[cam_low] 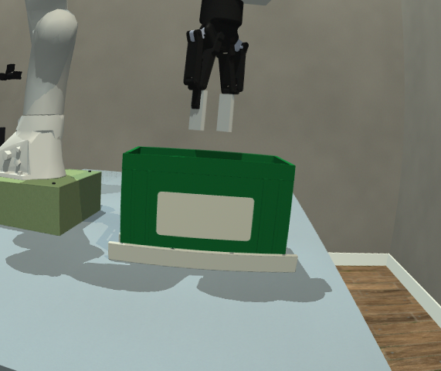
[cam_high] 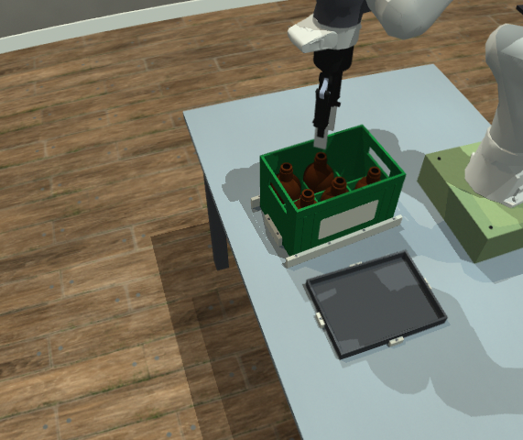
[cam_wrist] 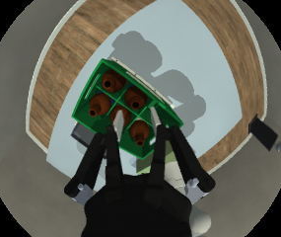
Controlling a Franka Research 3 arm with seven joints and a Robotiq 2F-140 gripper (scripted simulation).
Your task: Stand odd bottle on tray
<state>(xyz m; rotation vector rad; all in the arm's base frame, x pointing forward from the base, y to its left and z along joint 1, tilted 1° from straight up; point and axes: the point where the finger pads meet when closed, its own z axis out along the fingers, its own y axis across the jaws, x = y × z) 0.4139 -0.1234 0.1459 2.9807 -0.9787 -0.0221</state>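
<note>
Now: hand 16 cm above the bottle. Round my hand: dark tray (3 cm behind, 32 cm to the left, 23 cm below); then green crate (1 cm behind, 5 cm to the left, 16 cm below).
</note>
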